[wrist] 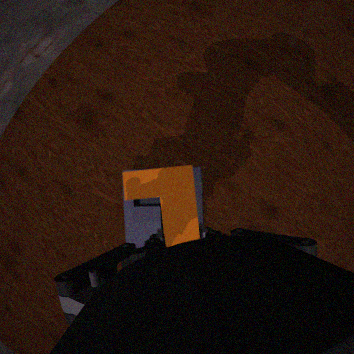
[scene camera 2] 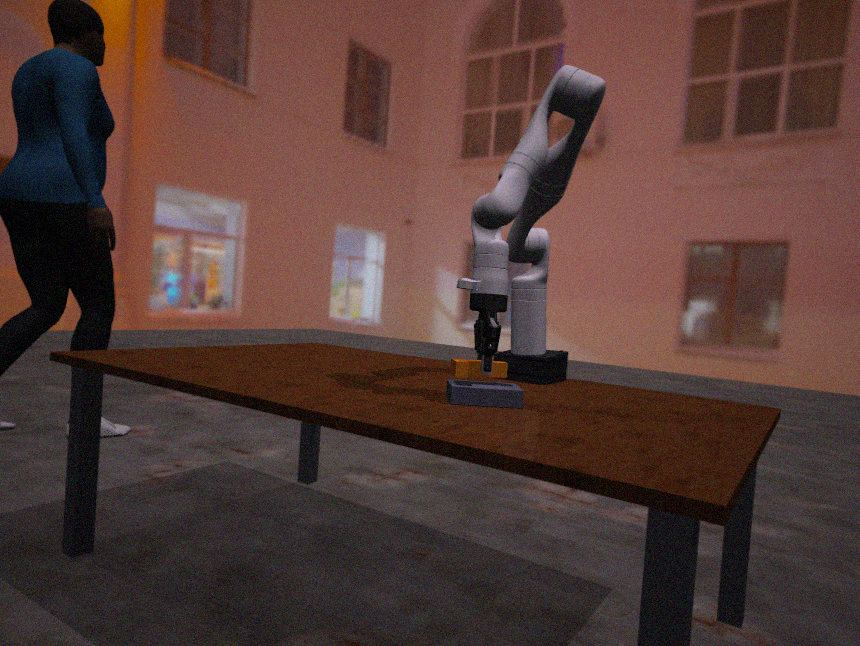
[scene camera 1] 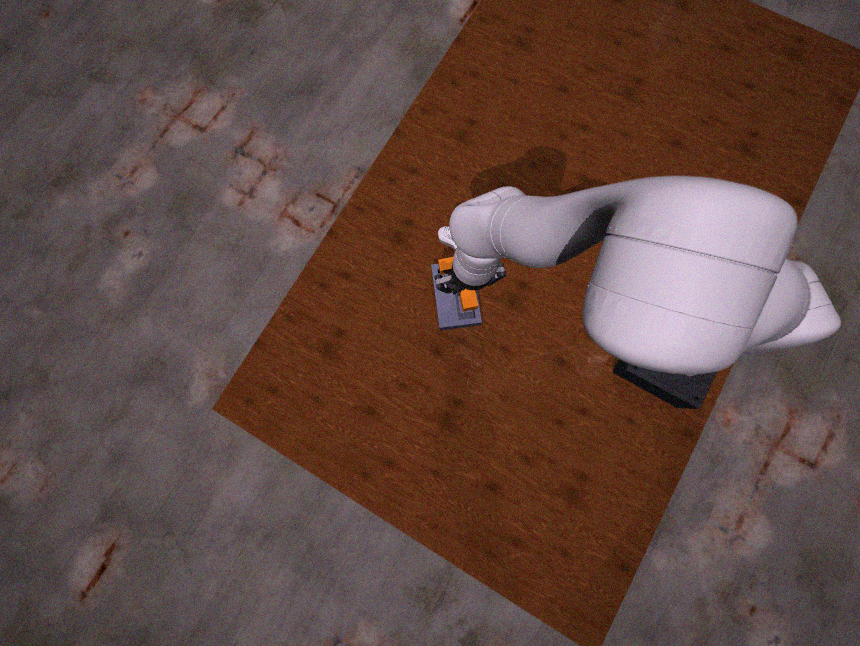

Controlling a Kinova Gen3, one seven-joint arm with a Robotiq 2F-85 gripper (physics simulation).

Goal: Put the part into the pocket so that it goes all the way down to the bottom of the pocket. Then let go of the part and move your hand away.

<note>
My gripper (scene camera 2: pixel 484 373) holds an orange L-shaped part (scene camera 2: pixel 463 368); nothing else touches it.
The orange L-shaped part also shows in the wrist view (wrist: pixel 174 185). My gripper is seen too in the wrist view (wrist: pixel 180 235) and in scene camera 1 (scene camera 1: pixel 465 289).
</note>
